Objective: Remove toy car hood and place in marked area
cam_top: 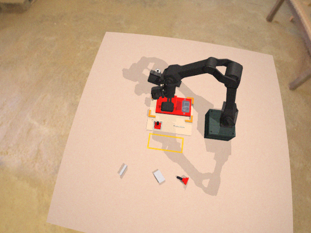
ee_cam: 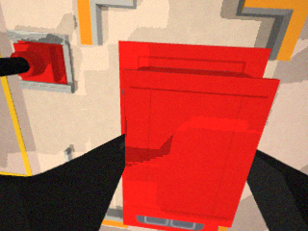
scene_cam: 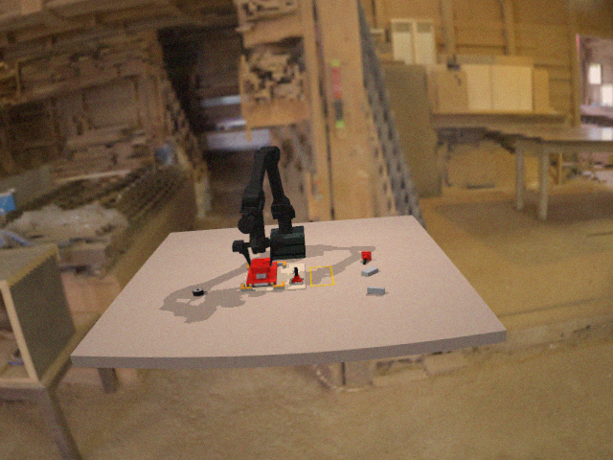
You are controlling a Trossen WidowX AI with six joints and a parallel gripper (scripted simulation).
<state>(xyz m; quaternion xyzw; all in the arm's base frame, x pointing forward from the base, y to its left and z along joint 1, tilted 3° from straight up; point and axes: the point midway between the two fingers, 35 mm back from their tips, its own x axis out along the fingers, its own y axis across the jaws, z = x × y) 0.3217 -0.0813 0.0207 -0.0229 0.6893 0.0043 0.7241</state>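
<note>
Now: the cream fixture plate 50 mm below my gripper tip, 30 mm to the left of it and 20 mm behind it. Also, from my gripper tip: black wheel: 230 mm to the right, 90 mm ahead, 50 mm below; hood: 10 mm above.
</note>
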